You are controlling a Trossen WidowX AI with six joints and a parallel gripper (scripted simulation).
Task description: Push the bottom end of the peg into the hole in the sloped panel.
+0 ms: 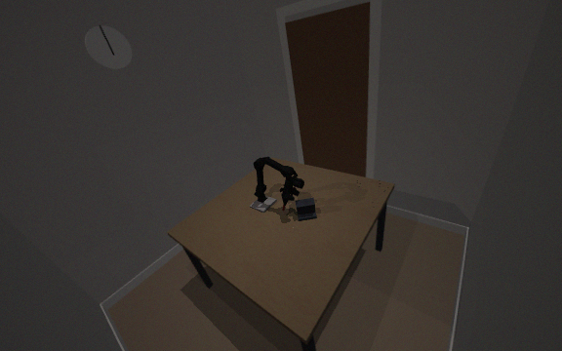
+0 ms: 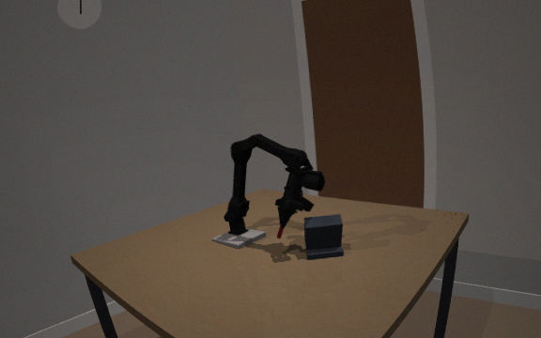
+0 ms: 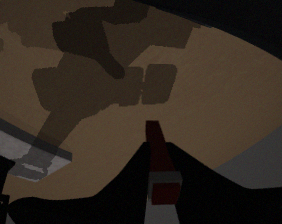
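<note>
My gripper tip is now 12 cm short of the dark sloped panel block, 9 cm to the right of it and 3 cm above it. Round my gripper tip: red peg (2 cm above, 1 cm to the left).
</note>
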